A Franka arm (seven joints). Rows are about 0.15 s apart.
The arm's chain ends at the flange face. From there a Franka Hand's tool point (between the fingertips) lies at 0.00 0.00 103.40 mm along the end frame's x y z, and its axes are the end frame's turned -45 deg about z.
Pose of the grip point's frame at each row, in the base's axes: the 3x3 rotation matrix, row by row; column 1 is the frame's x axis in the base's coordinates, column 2 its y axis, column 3 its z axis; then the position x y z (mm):
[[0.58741 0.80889 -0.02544], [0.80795 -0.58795 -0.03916], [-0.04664 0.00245 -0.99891]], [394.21 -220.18 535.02]
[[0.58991 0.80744 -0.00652], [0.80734 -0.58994 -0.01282], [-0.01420 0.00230 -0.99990]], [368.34 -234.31 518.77]
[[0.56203 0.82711 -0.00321], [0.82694 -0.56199 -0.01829], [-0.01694 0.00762 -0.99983]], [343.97 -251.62 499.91]
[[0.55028 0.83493 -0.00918], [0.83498 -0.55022 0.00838], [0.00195 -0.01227 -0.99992]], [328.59 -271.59 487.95]
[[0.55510 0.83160 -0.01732], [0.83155 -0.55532 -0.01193], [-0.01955 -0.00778 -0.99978]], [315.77 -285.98 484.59]
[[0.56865 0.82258 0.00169], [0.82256 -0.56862 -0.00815], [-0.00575 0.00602 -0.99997]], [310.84 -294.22 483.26]
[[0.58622 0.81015 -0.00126], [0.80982 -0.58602 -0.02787], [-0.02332 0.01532 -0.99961]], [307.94 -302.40 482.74]
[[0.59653 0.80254 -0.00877], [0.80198 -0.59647 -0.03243], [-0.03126 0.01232 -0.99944]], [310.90 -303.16 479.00]
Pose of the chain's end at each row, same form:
[[0.98733 0.15661 -0.02544], [0.15556 -0.98705 -0.03916], [-0.03125 0.03471 -0.99891]], [396.84 -216.13 638.31]
[[0.98808 0.15382 -0.00652], [0.15373 -0.98803 -0.01282], [-0.00841 0.01167 -0.99990]], [369.01 -232.98 622.16]
[[0.98227 0.18744 -0.00321], [0.18735 -0.98212 -0.01829], [-0.00659 0.01737 -0.99983]], [344.30 -249.73 603.29]
[[0.97949 0.20128 -0.00918], [0.20136 -0.97948 0.00838], [-0.00730 -0.01006 -0.99992]], [329.54 -272.46 591.34]
[[0.98054 0.19552 -0.01732], [0.19532 -0.98067 -0.01193], [-0.01933 0.00832 -0.99978]], [317.56 -284.75 587.97]
[[0.98375 0.17956 0.00169], [0.17956 -0.98371 -0.00815], [0.00019 0.00832 -0.99997]], [310.67 -293.38 586.66]
[[0.98738 0.15834 -0.00126], [0.15825 -0.98701 -0.02787], [-0.00566 0.02732 -0.99961]], [308.07 -299.52 586.10]
[[0.98929 0.14567 -0.00877], [0.14532 -0.98885 -0.03243], [-0.01339 0.03082 -0.99944]], [311.81 -299.81 582.34]

